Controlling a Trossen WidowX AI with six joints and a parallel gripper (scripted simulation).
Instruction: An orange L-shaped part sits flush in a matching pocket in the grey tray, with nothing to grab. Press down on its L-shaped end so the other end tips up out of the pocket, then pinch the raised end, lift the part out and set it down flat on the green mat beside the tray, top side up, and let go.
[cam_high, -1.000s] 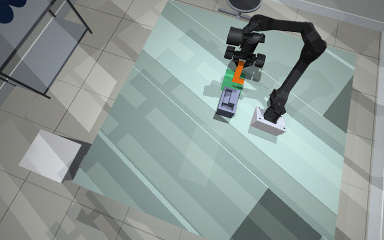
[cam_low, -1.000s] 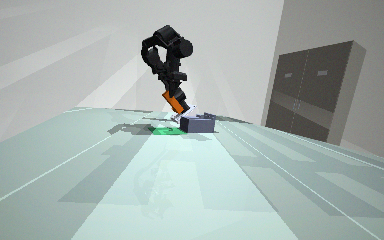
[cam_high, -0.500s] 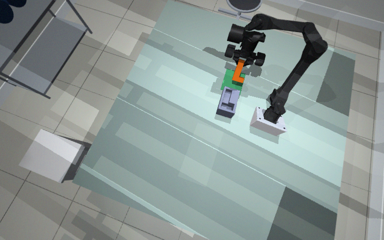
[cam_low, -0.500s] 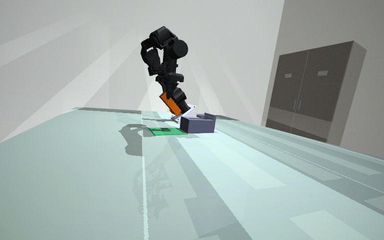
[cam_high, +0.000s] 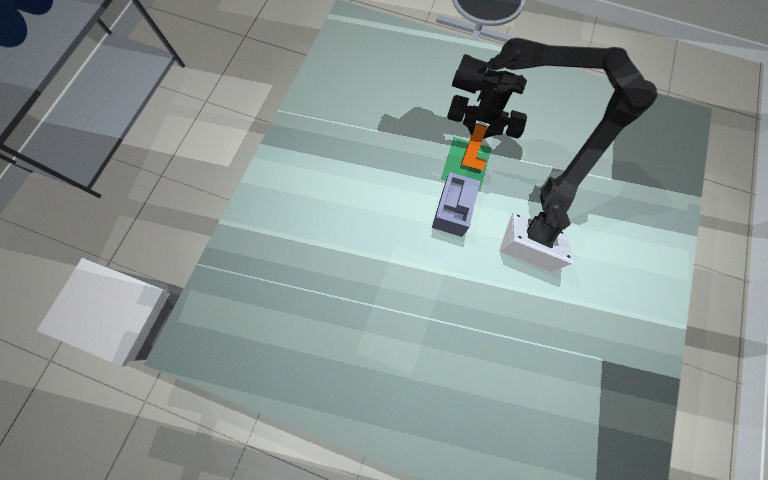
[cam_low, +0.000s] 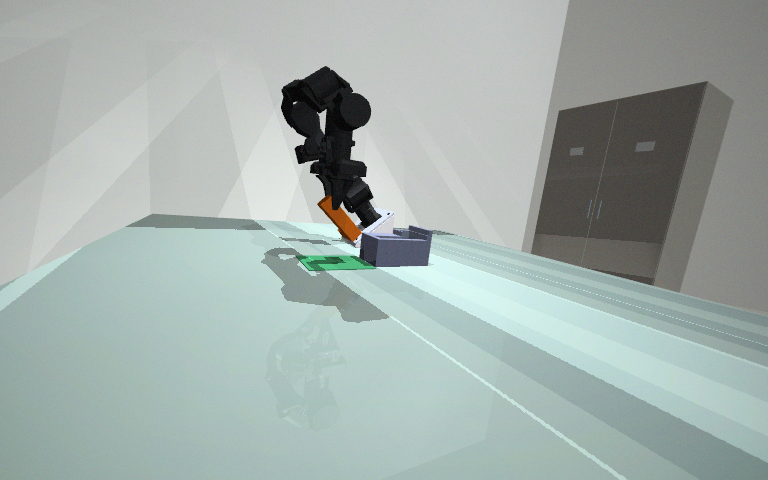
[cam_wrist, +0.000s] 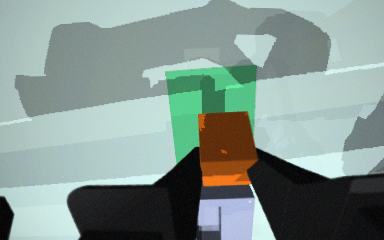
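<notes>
The green mat lies 130 mm below my gripper tip, 20 mm to the left of it and 10 mm behind it. Also, from my gripper tip: orange L-shaped part: 30 mm to the left, 30 mm below, 20 mm behind.
</notes>
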